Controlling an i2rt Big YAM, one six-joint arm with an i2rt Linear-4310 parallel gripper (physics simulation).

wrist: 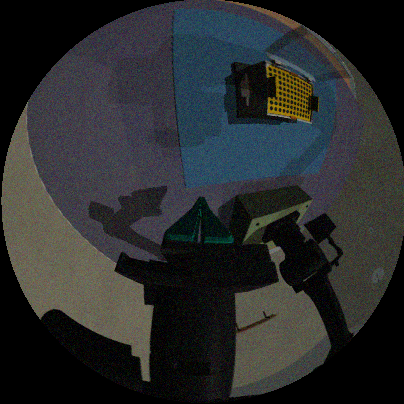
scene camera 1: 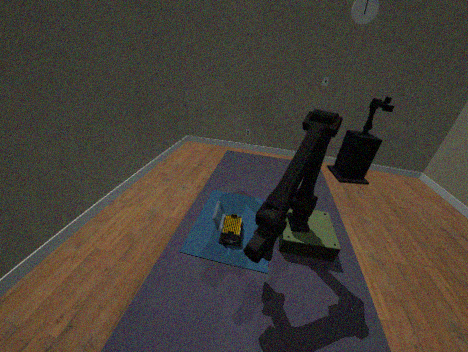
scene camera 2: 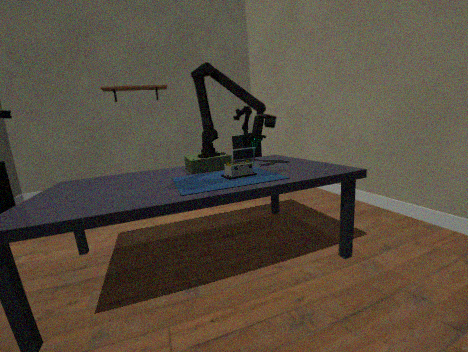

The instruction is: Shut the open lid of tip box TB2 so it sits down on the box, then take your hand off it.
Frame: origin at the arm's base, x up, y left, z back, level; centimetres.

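Where they show: gripper, fingertip midpoint: [wrist: 201, 200] [scene camera 2: 253, 151]; arm's base, origin of the base link: [wrist: 279, 225] [scene camera 1: 297, 222] [scene camera 2: 208, 156].
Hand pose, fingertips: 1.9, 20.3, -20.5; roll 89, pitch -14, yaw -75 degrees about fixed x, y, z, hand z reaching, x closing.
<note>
Each offset is from my fingertips to the centre of the thing, as dx, dy, dz. "spot": to the spot under its first point. Level surfaces: height alone.
Tip box TB2 {-3.6, -18.4, -11.9} [scene camera 1: 231, 230] [scene camera 2: 240, 170] [wrist: 290, 93], with a yellow perforated rack inside, stands on the blue mat {dx -10.1} [scene camera 1: 200, 242] [scene camera 2: 200, 185] [wrist: 250, 150]. No readable label shows on it. Its clear lid {spot: +0.7, -20.6, -19.7} [scene camera 1: 217, 212] [scene camera 2: 243, 154] [wrist: 311, 50] is open, standing up along one long side of the box. My gripper [scene camera 2: 256, 143] [wrist: 201, 200] is shut and empty, its green fingertips together. It hangs above the table, apart from the box and on the side away from the lid. In scene camera 1 the fingers are hidden behind the wrist.
The arm's green base block [scene camera 1: 312, 235] [scene camera 2: 207, 163] [wrist: 272, 212] stands beside the mat on the purple table {dx -10.4} [scene camera 1: 200, 310] [scene camera 2: 110, 192] [wrist: 100, 140]. A second small arm on a black pedestal [scene camera 1: 357, 155] stands on the floor beyond the table. A wall shelf [scene camera 2: 135, 88] hangs behind.
</note>
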